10 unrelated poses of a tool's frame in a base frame.
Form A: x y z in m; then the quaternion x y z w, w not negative.
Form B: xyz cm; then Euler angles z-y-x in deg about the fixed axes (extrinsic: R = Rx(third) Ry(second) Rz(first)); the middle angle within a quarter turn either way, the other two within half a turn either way. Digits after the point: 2 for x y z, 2 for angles.
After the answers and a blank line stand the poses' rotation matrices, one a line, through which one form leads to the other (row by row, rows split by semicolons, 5 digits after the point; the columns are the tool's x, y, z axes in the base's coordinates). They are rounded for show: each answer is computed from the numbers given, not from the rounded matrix.
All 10 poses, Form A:
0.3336 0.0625 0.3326 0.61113 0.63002 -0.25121 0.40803
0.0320 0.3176 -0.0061 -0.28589 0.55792 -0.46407 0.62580
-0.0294 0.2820 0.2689 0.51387 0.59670 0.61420 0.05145
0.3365 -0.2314 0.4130 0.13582 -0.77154 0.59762 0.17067
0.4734 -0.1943 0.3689 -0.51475 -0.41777 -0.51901 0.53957
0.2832 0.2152 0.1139 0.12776 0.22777 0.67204 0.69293
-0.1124 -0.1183 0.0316 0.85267 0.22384 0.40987 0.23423
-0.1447 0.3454 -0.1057 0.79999 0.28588 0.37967 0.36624
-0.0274 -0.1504 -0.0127 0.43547 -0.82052 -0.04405 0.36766
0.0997 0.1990 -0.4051 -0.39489 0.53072 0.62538 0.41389
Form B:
33.36 6.25 33.26 -85.31 11.95 123.56
3.20 31.76 -0.61 -101.50 74.50 36.79
-2.94 28.20 26.89 -130.31 43.84 -109.45
33.65 -23.14 41.30 155.44 -5.80 103.22
47.34 -19.43 36.89 -83.54 4.79 -83.03
28.32 21.52 11.39 90.46 29.17 -8.50
-11.24 -11.83 3.16 -18.60 53.50 158.71
-14.47 34.54 -10.57 -18.11 54.77 140.24
-2.74 -15.04 -1.27 117.18 -39.92 161.14
9.97 19.90 -40.51 110.24 -3.13 -82.82

0.07994 0.97505 0.20709; 0.56505 0.12683 -0.81525; -0.82118 0.18218 -0.54081
-0.05328 0.26182 0.96364; -0.89984 0.40581 -0.16001; -0.43295 -0.87565 0.21398
-0.46658 0.55005 0.69264; 0.67645 -0.28261 0.68011; 0.56984 0.78586 -0.24022
-0.90485 -0.41357 -0.10102; -0.00559 0.24881 -0.96854; 0.42570 -0.87582 -0.22744
0.11220 0.99017 0.08349; -0.12999 -0.06867 0.98913; 0.98515 -0.12183 0.12101
-0.00704 -0.87316 0.48738; 0.98956 0.06407 0.12908; -0.14394 0.48320 0.86360
0.56381 0.18971 0.80382; 0.57373 -0.79007 -0.21595; 0.59410 0.58293 -0.55429
0.54824 0.17930 0.81687; 0.73551 -0.56828 -0.36890; 0.39807 0.80306 -0.44343
-0.35038 -0.68223 -0.64171; -0.74701 0.61685 -0.24792; 0.56498 0.39250 -0.72577
-0.34552 -0.93682 -0.05459; 0.09852 -0.09407 0.99068; -0.93323 0.33692 0.12480

